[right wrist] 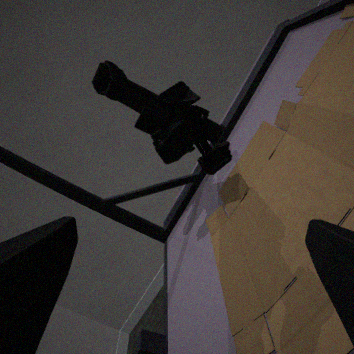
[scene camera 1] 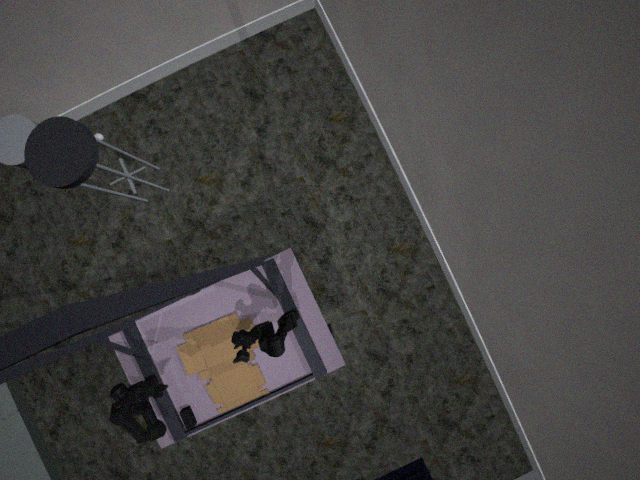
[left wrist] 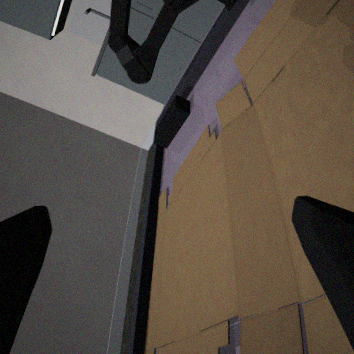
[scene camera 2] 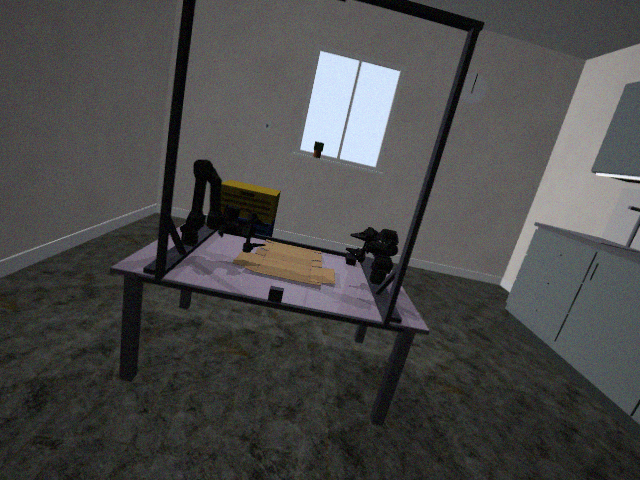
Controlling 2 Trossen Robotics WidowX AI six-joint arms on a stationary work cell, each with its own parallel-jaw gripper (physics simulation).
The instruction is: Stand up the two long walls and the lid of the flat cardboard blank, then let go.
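Where they show: left gripper, between the fingertips: (right wrist: pixel 212 121) (scene camera 1: pixel 233 355) (left wrist: pixel 172 213) (scene camera 2: pixel 267 235); right gripper, between the fingertips: (right wrist: pixel 194 231) (scene camera 1: pixel 160 387) (scene camera 2: pixel 348 241); left arm's base, origin of its link: (right wrist: pixel 217 134) (scene camera 1: pixel 292 315) (scene camera 2: pixel 188 243); right arm's base, origin of its link: (scene camera 1: pixel 152 380) (scene camera 2: pixel 376 282).
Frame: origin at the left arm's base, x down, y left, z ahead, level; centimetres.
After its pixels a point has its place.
Note:
The brown cardboard blank (scene camera 1: pixel 235 387) {x 1.3, y 24.4, z 48.9 cm} (scene camera 2: pixel 289 263) {x 1.9, y 5.9, z 48.2 cm} (left wrist: pixel 260 200) {x 1.4, y 10.0, z 45.3 cm} (right wrist: pixel 260 225) {x 1.8, y -5.8, z 45.8 cm} lies flat on the table, its long walls and lid unfolded, with thin slits between the panels. My left gripper (scene camera 1: pixel 233 349) {x -10.4, y 3.6, z 35.0 cm} (scene camera 2: pixel 264 232) {x -10.4, y 3.6, z 35.0 cm} (left wrist: pixel 172 213) {x -10.4, y 3.6, z 35.0 cm} is open and empty, above the blank's upper right part in scene camera 1; its arm hides some cardboard there. My right gripper (scene camera 1: pixel 164 387) {x -16.6, y 0.9, z 73.0 cm} (scene camera 2: pixel 350 242) {x -16.6, y 0.9, z 73.0 cm} (right wrist: pixel 194 231) {x -16.6, y 0.9, z 73.0 cm} is open and empty, off the blank, to its left in scene camera 1 and to its right in scene camera 2. Neither gripper visibly touches the cardboard.
The pale purple table (scene camera 1: pixel 206 304) {x 1.9, y -26.9, z 43.8 cm} (scene camera 2: pixel 361 304) {x 1.9, y -24.4, z 80.9 cm} (right wrist: pixel 192 300) {x 1.9, y -25.9, z 42.0 cm} carries a dark frame, whose posts (scene camera 2: pixel 173 155) {x -42.7, y -37.1, z 4.0 cm} rise near the arms. A small black block (scene camera 1: pixel 188 416) {x -1.6, y 27.3, z 79.6 cm} (scene camera 2: pixel 275 294) (left wrist: pixel 172 120) {x -0.4, y 26.6, z 78.9 cm} stands at a table edge. A yellow box (scene camera 2: pixel 250 198) stands behind the left arm in scene camera 2.

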